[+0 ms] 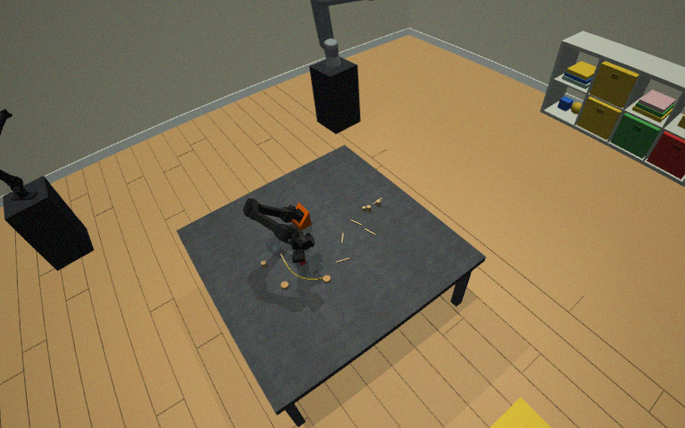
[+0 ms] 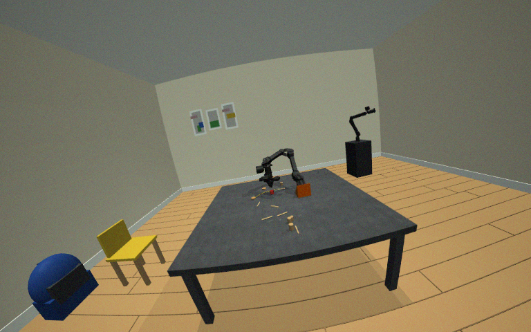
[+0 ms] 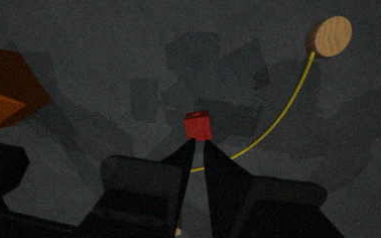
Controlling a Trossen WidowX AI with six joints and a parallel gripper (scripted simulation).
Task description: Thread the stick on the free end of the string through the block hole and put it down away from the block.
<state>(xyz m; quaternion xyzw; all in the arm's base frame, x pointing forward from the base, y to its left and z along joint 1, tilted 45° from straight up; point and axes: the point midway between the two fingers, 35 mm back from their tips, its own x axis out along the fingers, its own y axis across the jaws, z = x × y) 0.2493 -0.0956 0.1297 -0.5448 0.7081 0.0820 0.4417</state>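
My gripper tip is 50 mm above the red block. Also, from my gripper tip: round wooden button (170 mm ahead, 40 mm to the left, 50 mm below); thin wooden stick (80 mm behind, 70 mm to the right, 60 mm below).
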